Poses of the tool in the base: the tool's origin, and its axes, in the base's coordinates. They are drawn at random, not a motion.
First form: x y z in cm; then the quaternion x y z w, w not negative.
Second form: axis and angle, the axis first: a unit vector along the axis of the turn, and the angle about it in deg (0 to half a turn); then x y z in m. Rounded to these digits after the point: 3 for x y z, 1 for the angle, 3 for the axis.
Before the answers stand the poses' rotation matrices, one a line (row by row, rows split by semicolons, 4 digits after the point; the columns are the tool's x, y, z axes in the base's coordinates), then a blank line. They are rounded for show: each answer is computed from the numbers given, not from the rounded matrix.
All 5 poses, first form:
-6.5 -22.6 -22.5 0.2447 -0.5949 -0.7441 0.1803
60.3 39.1 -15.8 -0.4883 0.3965 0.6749 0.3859
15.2 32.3 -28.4 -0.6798 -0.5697 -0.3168 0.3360
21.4 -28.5 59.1 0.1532 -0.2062 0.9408 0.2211
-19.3 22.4 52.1 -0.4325 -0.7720 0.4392 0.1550
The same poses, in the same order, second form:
-0.8152 -0.0228 -0.5787; -0.5595 -0.2272 0.7971; -0.1496 0.9736 0.1724
-0.2253 -0.9081 -0.3531; 0.1337 -0.3878 0.9120; -0.9651 0.1583 0.2087
0.1501 0.9875 0.0479; 0.5617 -0.1250 0.8178; 0.8136 -0.0959 -0.5735
-0.8553 -0.4792 0.1971; 0.3528 -0.8172 -0.4557; 0.3795 -0.3202 0.8680
-0.5778 0.5316 -0.6193; 0.8040 0.2401 -0.5441; -0.1406 -0.8122 -0.5661

0.249 -0.605 -0.757 159.2 -0.065 -0.226 -0.225
-0.529 0.430 0.732 134.6 0.603 0.391 -0.158
-0.722 -0.605 -0.336 140.7 0.152 0.323 -0.284
0.157 -0.211 0.965 154.5 0.214 -0.285 0.591
-0.438 -0.781 0.445 162.2 -0.193 0.224 0.521

